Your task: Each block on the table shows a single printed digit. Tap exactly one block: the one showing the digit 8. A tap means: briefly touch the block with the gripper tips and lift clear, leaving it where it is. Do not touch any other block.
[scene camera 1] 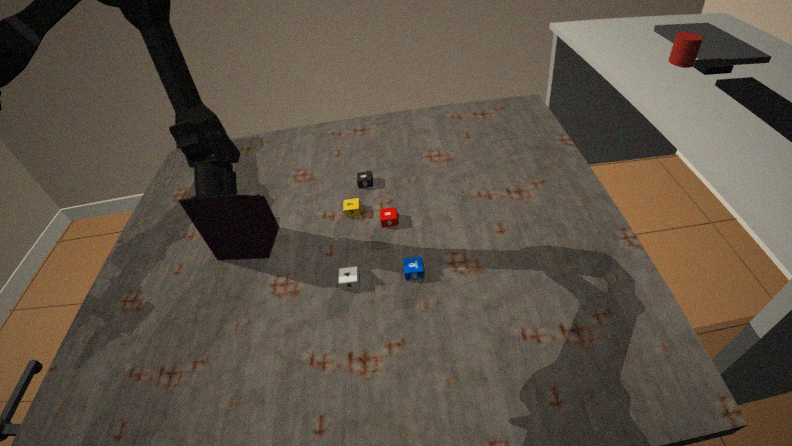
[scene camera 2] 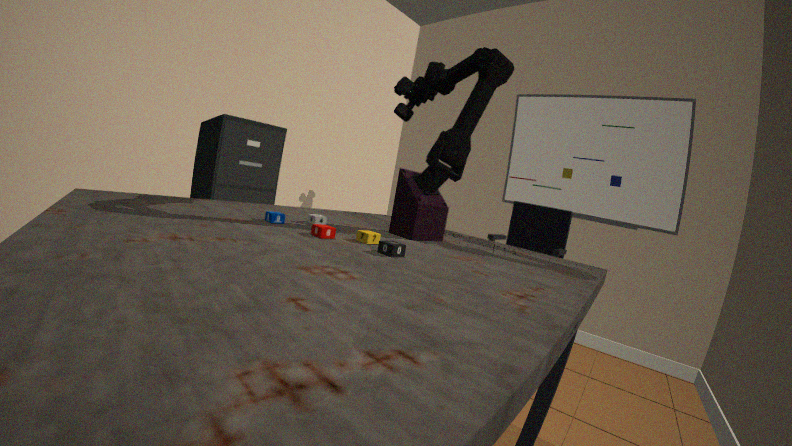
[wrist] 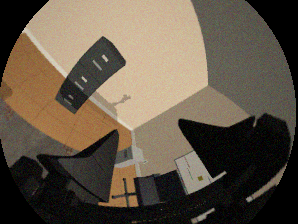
My gripper shows in scene camera 2 [402,104] and in the wrist view [149,127]; in scene camera 1 it is out of frame.
